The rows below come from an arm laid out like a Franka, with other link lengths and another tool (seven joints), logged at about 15 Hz.
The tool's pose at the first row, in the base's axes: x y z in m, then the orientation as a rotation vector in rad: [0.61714 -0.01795 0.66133 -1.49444 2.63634 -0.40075]
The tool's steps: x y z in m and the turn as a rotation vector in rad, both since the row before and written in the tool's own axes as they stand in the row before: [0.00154 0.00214 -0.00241 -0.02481 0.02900 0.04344]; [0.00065 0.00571 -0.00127 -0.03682 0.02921 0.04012]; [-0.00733 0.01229 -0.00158 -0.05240 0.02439 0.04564]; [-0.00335 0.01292 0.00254 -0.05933 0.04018 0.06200]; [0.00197 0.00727 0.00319 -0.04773 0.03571 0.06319]
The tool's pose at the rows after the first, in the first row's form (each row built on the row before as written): [0.61408 -0.01777 0.66316 -1.44632 2.70061 -0.39050]; [0.60887 -0.01503 0.66303 -1.40377 2.76925 -0.36435]; [0.60330 -0.00187 0.66128 1.33218 -2.80155 0.30728]; [0.59563 0.00817 0.65628 1.21551 -2.79951 0.24749]; [0.58894 0.01107 0.65257 1.10297 -2.79929 0.20313]
